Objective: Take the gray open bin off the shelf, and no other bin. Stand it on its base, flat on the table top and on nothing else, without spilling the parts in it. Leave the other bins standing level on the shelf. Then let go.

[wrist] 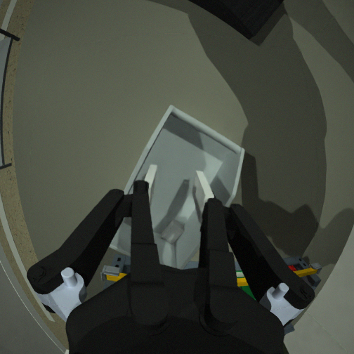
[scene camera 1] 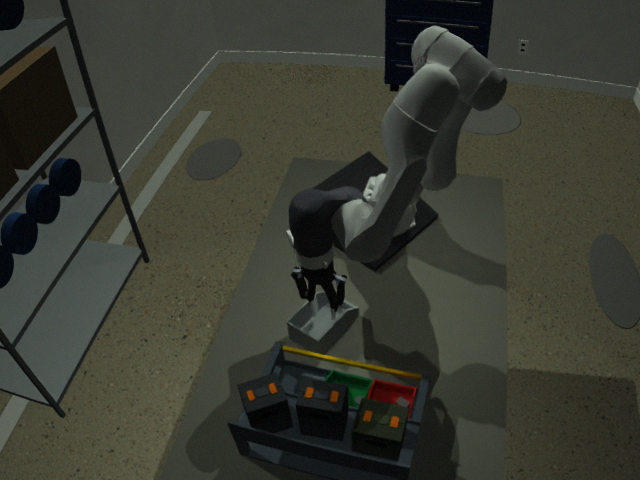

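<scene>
The gray open bin is off the shelf. It looks upright and appears to stand on the table top, though its underside is hidden. A gray part lies inside it, partly behind a finger in the wrist view. My gripper points down over the bin. Its fingers are partly open, both tips show over the bin's inside, and no wall or part is between them. The shelf holds a green bin and a red bin, which look level.
The shelf's yellow bar runs close beside the gray bin. Dark boxes with orange latches stand at the shelf's other side. The arm's dark base plate lies behind the gripper. A tall rack stands at the left.
</scene>
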